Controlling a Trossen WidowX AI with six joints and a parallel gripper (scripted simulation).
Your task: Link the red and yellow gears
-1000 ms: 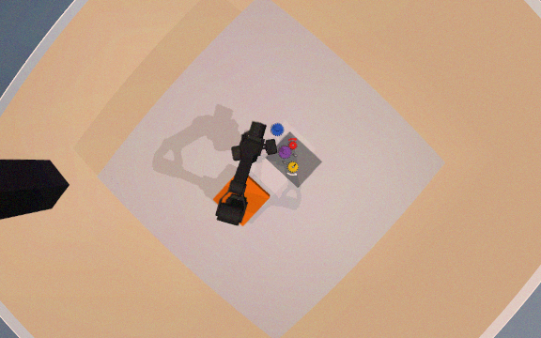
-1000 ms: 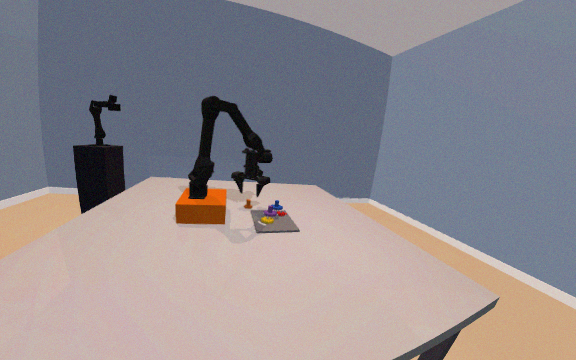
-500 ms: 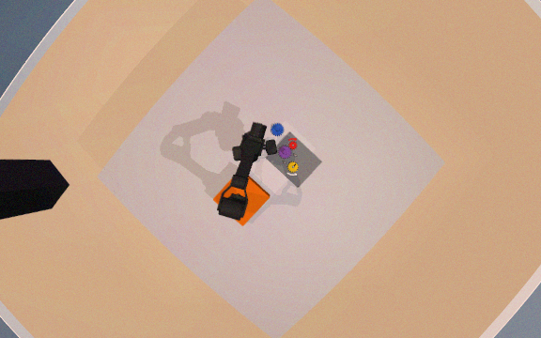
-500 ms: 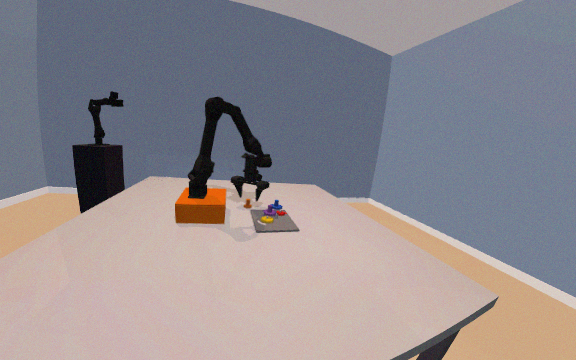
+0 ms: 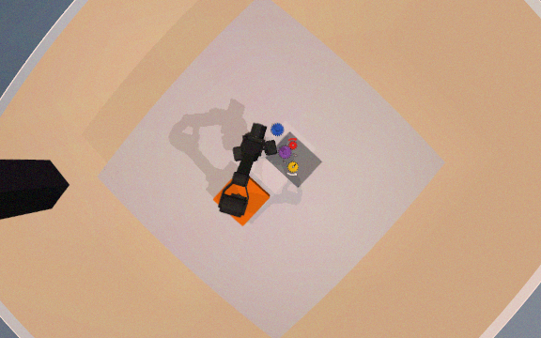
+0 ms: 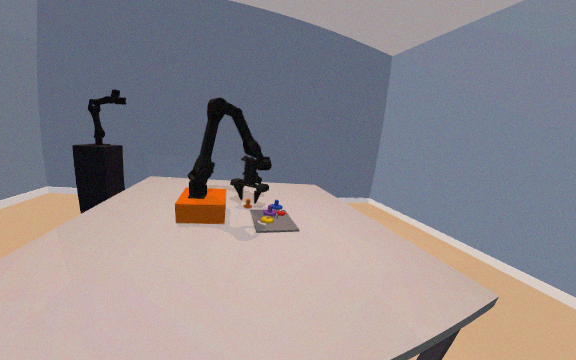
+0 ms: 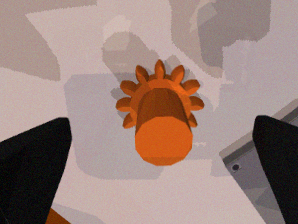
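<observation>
Right now the yellow gear is 170 mm to the right of my gripper tip, 70 mm ahead of it and 10 mm below it. Also, from my gripper tip: orange gear: 10 mm below; blue gear: 140 mm ahead, 10 mm below; purple gear: 100 mm to the right, 90 mm ahead.
</observation>
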